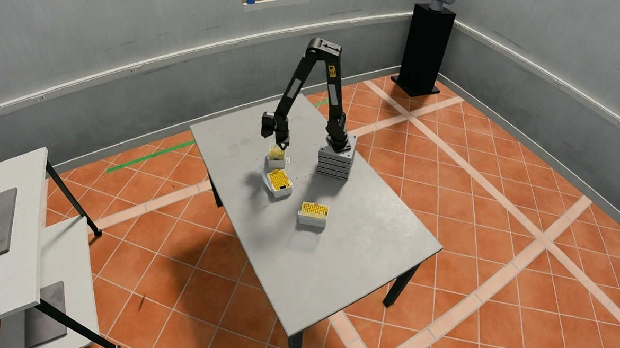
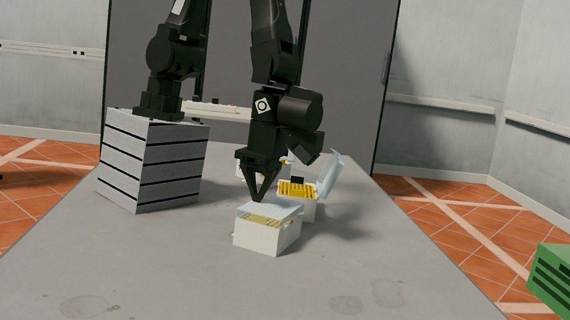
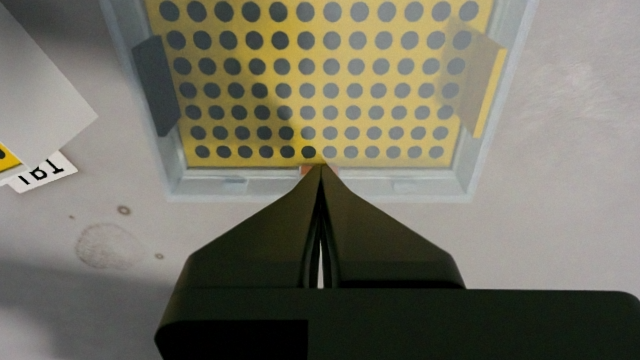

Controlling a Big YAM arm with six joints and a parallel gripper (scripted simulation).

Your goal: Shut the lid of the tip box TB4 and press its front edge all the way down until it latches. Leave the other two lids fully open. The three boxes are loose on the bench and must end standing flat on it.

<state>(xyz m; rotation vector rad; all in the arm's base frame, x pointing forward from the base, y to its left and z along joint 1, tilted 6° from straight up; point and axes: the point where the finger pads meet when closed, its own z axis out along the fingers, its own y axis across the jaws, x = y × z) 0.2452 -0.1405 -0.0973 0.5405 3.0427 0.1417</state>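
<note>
Now: the box 40 mm below my hand, 30 mm ahead of it and 10 mm to the right of it. From my hand the other things lie so: lid (180 mm to the left, 140 mm ahead, 20 mm above); bench tag reading tb4 (80 mm below, 20 mm behind, 10 mm to the left).
</note>
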